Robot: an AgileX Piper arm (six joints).
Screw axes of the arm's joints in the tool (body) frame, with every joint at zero. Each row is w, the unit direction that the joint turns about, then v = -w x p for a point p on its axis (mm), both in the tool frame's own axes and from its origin. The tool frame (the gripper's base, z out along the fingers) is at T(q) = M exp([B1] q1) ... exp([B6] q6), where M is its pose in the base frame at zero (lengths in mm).
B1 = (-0.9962, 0, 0.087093, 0, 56.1, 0)
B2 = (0, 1, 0, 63.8, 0, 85)
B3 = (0, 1, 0, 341.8, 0, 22)
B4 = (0, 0, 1, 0, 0, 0)
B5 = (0, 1, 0, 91, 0, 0)
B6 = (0, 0, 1, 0, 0, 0)
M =
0.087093 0 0.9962 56.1
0 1 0 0
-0.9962 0 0.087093 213.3
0 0 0 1
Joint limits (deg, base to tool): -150..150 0..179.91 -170..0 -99.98..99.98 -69.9..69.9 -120..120
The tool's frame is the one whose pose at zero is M.
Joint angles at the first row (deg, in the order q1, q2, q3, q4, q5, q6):
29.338 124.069 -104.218 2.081 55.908 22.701
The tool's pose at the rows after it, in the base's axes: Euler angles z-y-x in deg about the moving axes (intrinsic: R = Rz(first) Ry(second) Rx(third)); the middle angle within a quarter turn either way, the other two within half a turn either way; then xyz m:
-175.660 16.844 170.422 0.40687 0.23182 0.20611
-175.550 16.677 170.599 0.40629 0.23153 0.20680
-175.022 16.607 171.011 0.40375 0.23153 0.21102
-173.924 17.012 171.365 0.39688 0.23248 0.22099
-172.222 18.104 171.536 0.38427 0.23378 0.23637
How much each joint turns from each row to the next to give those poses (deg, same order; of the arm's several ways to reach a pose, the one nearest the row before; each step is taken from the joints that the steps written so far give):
0.000 0.052 0.000 0.000 -0.032 0.000
0.017 -0.105 0.000 -0.086 0.330 -0.010
0.201 -0.603 0.057 -0.309 0.778 -0.113
0.588 -1.706 0.698 -0.391 0.785 -0.312
1.019 -3.123 1.895 -0.410 0.304 -0.568

